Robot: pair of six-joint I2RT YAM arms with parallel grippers.
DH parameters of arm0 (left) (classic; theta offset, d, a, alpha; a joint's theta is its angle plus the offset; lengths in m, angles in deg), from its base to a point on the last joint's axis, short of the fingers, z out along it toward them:
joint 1: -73.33 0.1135 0.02 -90
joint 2: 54.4 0 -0.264 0
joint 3: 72.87 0 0.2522 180
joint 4: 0.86 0 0.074 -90
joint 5: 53.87 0 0 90
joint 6: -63.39 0.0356 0 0
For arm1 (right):
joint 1: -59.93 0.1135 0.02 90
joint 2: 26.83 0 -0.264 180
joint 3: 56.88 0 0.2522 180
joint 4: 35.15 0 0.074 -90
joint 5: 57.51 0 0 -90
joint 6: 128.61 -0.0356 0 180
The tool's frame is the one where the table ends.
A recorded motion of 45 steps. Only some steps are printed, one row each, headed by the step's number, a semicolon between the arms.
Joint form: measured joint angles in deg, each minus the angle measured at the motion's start. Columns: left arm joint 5, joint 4, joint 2, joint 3, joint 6, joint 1; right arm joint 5, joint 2, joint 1, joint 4, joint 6, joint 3.
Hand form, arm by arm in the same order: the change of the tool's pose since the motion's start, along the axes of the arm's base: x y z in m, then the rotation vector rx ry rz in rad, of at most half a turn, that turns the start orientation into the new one. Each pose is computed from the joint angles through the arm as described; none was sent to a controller.
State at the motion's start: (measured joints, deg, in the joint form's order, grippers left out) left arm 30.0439 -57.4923 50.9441 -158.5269 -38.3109 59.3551; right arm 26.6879 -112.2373 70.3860 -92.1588 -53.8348 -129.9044
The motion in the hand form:
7: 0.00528 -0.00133 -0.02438 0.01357 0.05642 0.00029; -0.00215 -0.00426 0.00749 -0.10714 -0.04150 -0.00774
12: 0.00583 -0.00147 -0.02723 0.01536 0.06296 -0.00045; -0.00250 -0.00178 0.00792 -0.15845 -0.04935 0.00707
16: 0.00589 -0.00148 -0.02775 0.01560 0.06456 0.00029; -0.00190 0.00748 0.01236 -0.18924 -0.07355 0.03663
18: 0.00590 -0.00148 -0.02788 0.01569 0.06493 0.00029; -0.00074 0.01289 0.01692 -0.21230 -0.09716 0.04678
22: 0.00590 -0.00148 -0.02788 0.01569 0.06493 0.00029; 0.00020 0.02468 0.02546 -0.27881 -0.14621 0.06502
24: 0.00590 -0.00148 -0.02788 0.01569 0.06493 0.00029; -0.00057 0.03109 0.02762 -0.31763 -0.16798 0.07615
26: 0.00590 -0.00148 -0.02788 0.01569 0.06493 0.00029; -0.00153 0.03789 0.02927 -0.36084 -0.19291 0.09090
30: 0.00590 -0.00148 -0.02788 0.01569 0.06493 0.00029; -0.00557 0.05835 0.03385 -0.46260 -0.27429 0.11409
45: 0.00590 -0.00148 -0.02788 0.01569 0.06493 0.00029; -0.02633 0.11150 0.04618 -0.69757 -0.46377 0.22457
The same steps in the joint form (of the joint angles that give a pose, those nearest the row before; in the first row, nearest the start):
7: -0.02 0.89 4.22 0.00 -0.02 0.00; -6.19 1.47 0.00 0.02 1.97 -0.04
12: -0.02 0.98 4.72 -0.02 0.02 0.00; -8.96 1.47 0.85 0.11 3.08 -0.04
16: -0.02 0.98 4.81 -0.02 -0.02 0.00; -10.95 1.46 2.91 0.31 3.61 -0.83
18: -0.02 0.98 4.83 -0.02 -0.02 0.00; -12.63 1.46 4.11 0.50 3.76 -1.64
22: -0.02 0.98 4.83 -0.02 -0.02 0.00; -17.31 1.46 6.86 0.87 4.22 -3.06
24: -0.02 0.98 4.83 -0.02 -0.02 0.00; -19.96 1.46 8.41 1.25 4.55 -3.30
26: -0.02 0.98 4.83 -0.02 -0.02 0.00; -22.82 1.46 10.06 1.94 5.20 -3.37
30: -0.02 0.98 4.83 -0.02 -0.02 0.00; -30.60 1.46 14.86 4.33 5.92 -3.41
45: -0.02 0.98 4.83 -0.02 -0.02 0.00; -47.91 1.47 27.23 10.34 12.48 -3.47

